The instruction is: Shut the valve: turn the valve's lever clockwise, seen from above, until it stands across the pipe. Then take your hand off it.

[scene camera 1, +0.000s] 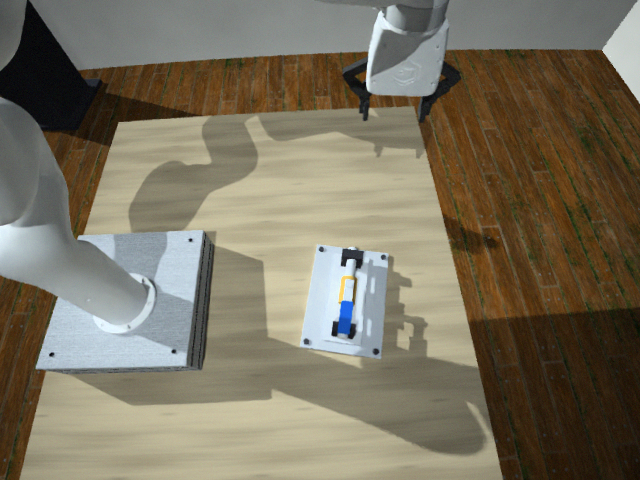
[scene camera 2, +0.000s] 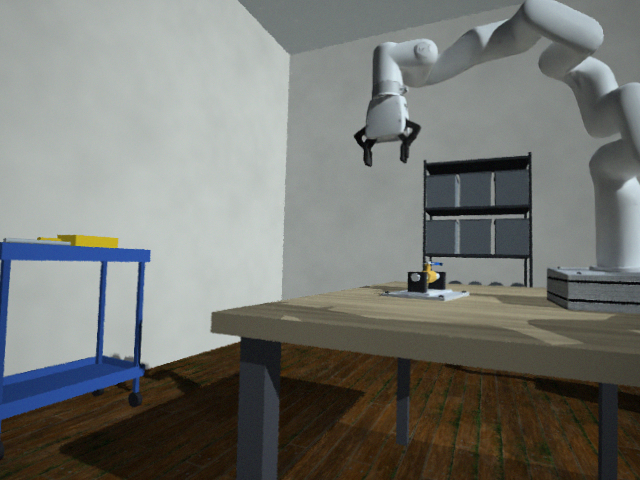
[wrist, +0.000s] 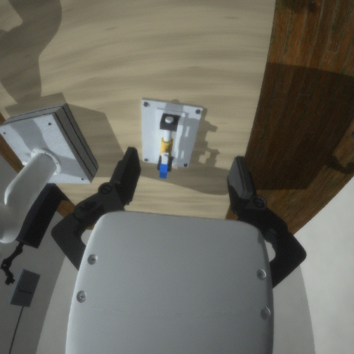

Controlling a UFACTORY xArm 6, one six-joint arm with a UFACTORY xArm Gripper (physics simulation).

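The valve has a yellow body (scene camera 1: 341, 290) (scene camera 2: 429, 274) (wrist: 166, 145) on a white pipe held by two black blocks. Its blue lever (scene camera 1: 345, 316) (scene camera 2: 436, 264) (wrist: 163, 170) lies along the pipe, pointing toward the lower block in scene camera 1. The white base plate (scene camera 1: 320, 299) (scene camera 2: 405, 295) (wrist: 150, 130) sits on the table. My gripper (scene camera 1: 394, 118) (scene camera 2: 386, 161) (wrist: 184, 162) is open and empty, fingers pointing down. It hangs high above the table's far edge in scene camera 1, well apart from the valve.
The wooden table (scene camera 1: 289, 196) (scene camera 2: 330, 320) (wrist: 215, 60) carries the arm's thick grey mounting block (scene camera 1: 170, 294) (scene camera 2: 563, 289) (wrist: 70, 165), which stands to one side of the valve. A blue cart (scene camera 2: 118, 254) and a dark shelf rack (scene camera 2: 475, 210) stand away from the table.
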